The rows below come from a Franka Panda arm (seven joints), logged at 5 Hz.
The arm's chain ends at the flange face. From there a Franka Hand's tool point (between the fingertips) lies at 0.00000 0.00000 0.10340 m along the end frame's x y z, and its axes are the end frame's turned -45 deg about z.
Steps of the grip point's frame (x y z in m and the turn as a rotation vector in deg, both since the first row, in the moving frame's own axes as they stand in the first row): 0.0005 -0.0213 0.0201 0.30 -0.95 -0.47; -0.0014 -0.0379 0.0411 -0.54 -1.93 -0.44; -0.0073 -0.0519 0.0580 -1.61 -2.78 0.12; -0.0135 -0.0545 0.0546 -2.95 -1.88 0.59; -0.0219 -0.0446 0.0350 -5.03 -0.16 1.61; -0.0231 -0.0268 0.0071 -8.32 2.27 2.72
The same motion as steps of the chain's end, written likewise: -0.0131 -0.0163 0.0201 -0.46 -0.88 -0.47; -0.0260 -0.0290 0.0412 -1.75 -0.98 -0.44; -0.0404 -0.0371 0.0582 -3.10 -0.83 0.12; -0.0494 -0.0352 0.0548 -3.42 0.76 0.59; -0.0531 -0.0228 0.0354 -3.67 3.44 1.61; -0.0486 -0.0106 0.0083 -4.28 7.49 2.72
